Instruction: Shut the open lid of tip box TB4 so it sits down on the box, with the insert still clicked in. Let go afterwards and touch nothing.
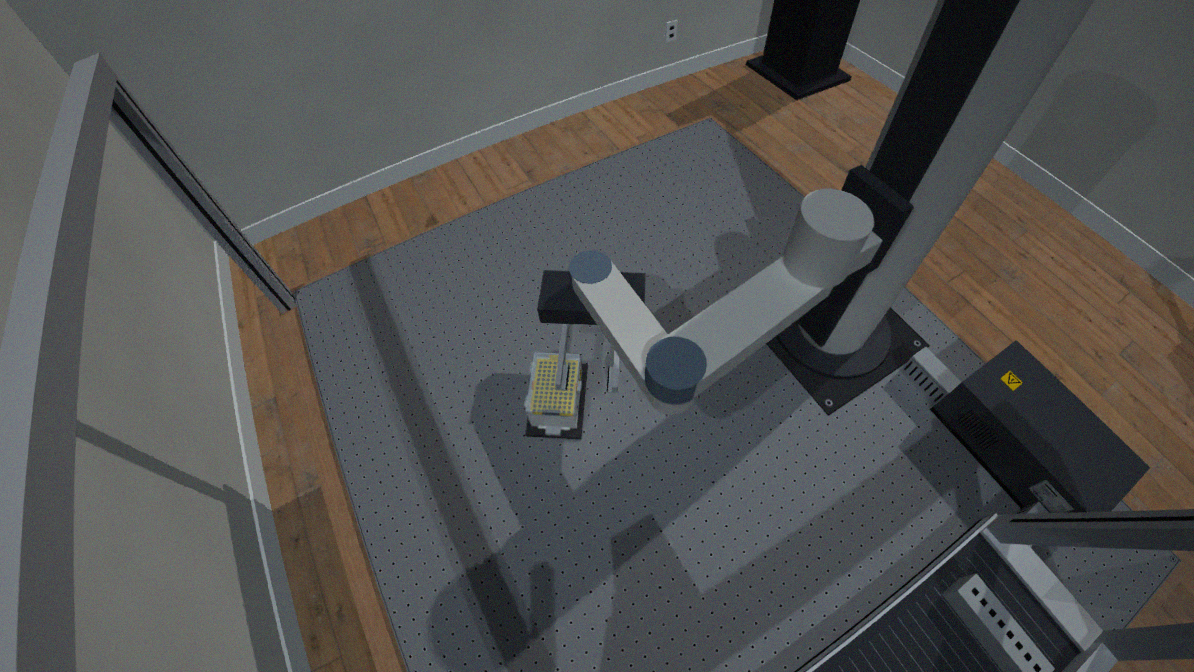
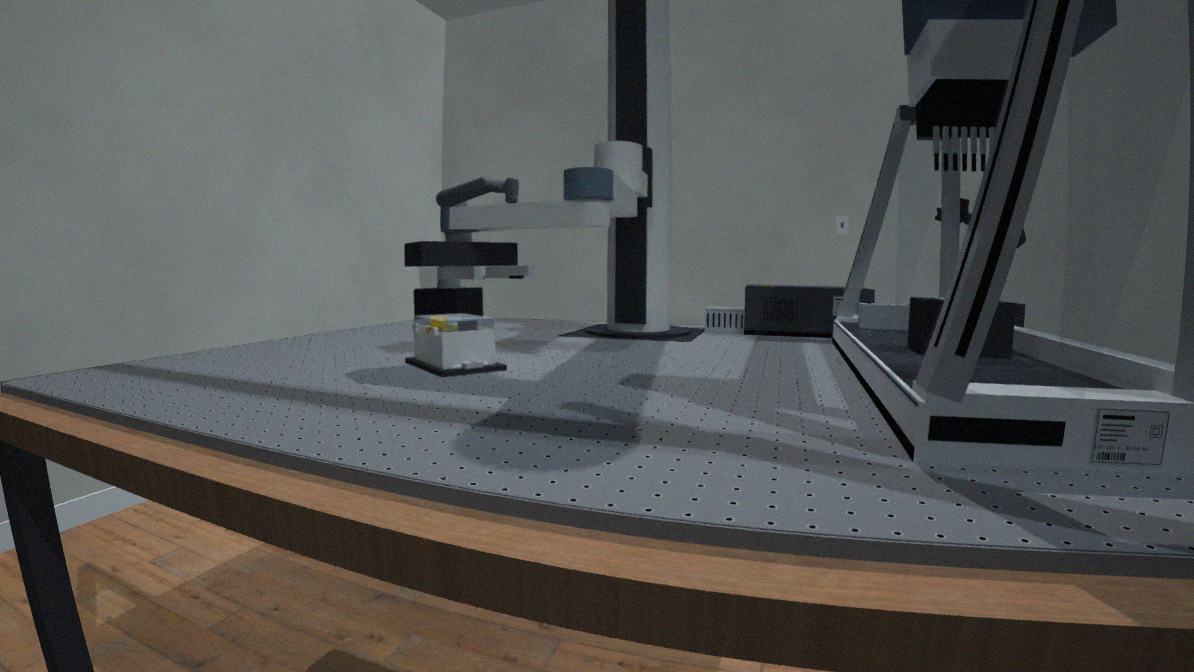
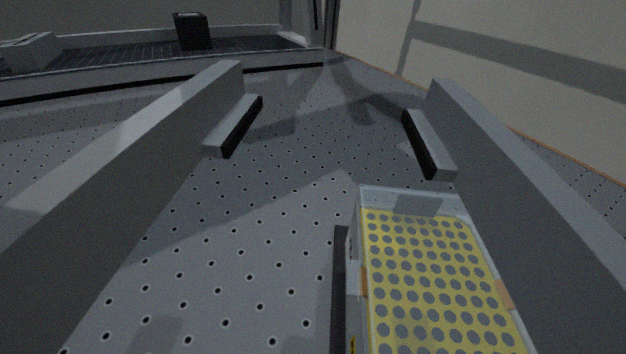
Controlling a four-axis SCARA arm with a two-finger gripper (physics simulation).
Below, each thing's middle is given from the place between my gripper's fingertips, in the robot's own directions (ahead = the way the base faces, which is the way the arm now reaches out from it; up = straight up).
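Distances counted from my hand: clear lid (image 1: pixel 543 399), 30 mm ahead, 80 mm to the right, 80 mm below; tip box TB4 (image 1: pixel 537 425), 30 mm ahead, 80 mm to the right, 110 mm below; dark controller box (image 1: pixel 1051 435), 660 mm behind, 470 mm to the left, 90 mm below.
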